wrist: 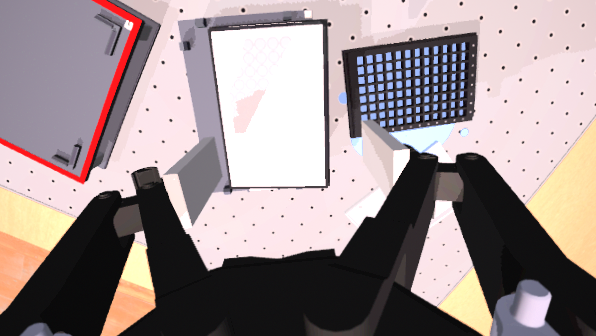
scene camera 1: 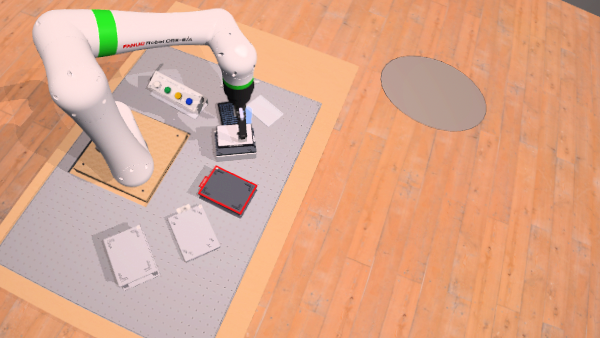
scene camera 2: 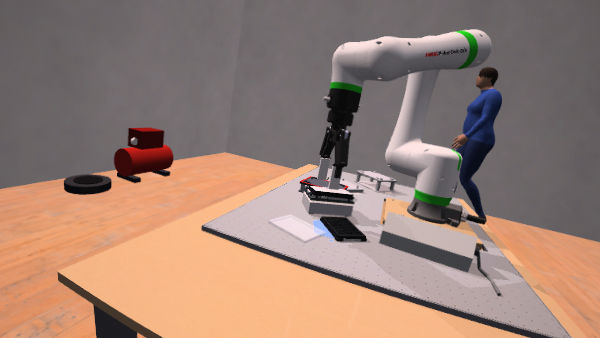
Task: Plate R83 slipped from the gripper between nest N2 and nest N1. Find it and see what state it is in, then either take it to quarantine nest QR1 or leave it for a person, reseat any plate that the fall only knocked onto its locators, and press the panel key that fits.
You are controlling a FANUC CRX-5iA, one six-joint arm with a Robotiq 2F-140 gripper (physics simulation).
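Frame: origin at the arm's base, x ahead, y left, z up, level; centimetres.
Seen in the pictures: gripper, fingertip midpoint: [wrist: 289, 149] [scene camera 2: 326, 183]; arm's base at its link origin: [scene camera 2: 427, 215].
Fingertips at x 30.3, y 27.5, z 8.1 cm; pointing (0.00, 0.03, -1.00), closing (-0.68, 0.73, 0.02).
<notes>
Offsets run from my fingertips to a thing's top centre. "pt": to the spot under its first point.
A black well plate {dx -9.9, dy +7.5, dz -8.2 cm} [scene camera 1: 227, 114] [scene camera 2: 343, 228] [wrist: 415, 85] lies on the perforated mat with blue in its wells; I cannot read its label. A blue puddle {dx -8.0, dy +10.5, dz -9.5 cm} [scene camera 1: 248, 115] [scene camera 2: 324, 229] [wrist: 425, 137] spreads beside it. A clear lid {dx -0.6, dy +16.8, dz -8.8 cm} [scene camera 1: 265, 110] [scene camera 2: 297, 228] lies apart. Another plate {dx -0.9, dy -2.2, dz -1.7 cm} [scene camera 1: 234, 134] [wrist: 275, 110], dark with a pale top, sits askew on a light nest [scene camera 1: 236, 154] [scene camera 2: 327, 206] and looks tilted. My gripper [scene camera 2: 330, 176] [wrist: 289, 149] is open and empty, fingers on either side of that plate. A red-edged dark nest {dx +8.5, dy -19.8, dz -5.0 cm} [scene camera 1: 227, 190] [wrist: 50, 90] holds no plate.
A panel {dx -31.2, dy +2.4, dz -1.2 cm} [scene camera 1: 177, 95] has white, green, yellow and blue keys. Two pale nests {pt dx -2.4, dy -56.0, dz -3.8 cm} [scene camera 1: 131, 256] {pt dx +7.5, dy -38.1, dz -8.0 cm} [scene camera 1: 193, 232] stand beyond the red-edged one. A person in blue [scene camera 2: 482, 115] stands behind the arm. A red compressor [scene camera 2: 145, 159] and black ring [scene camera 2: 87, 189] are on the floor.
</notes>
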